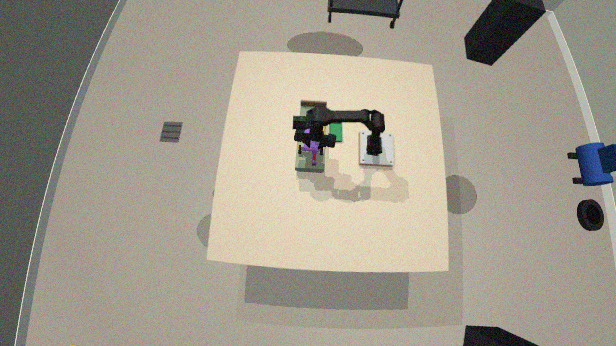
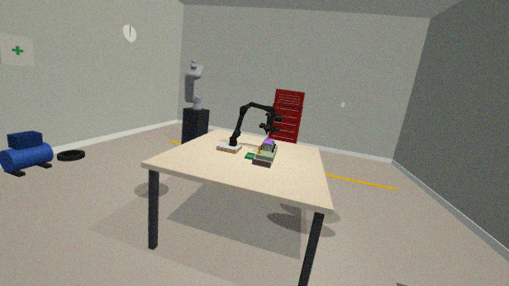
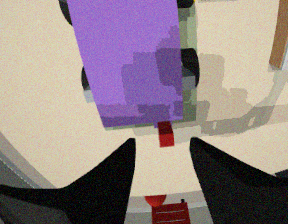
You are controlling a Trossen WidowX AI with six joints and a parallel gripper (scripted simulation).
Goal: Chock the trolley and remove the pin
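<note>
The red-headed stop pin lies 6 cm below my gripper tip, 4 cm to the left of it and 1 cm behind it. From my gripper tip the other things lie so: yellow chock 16 cm to the right, 11 cm below, 2 cm behind; then purple trolley 8 cm below, 6 cm to the right, 2 cm ahead; then green tray 20 cm below, 18 cm to the right, 10 cm behind.
</note>
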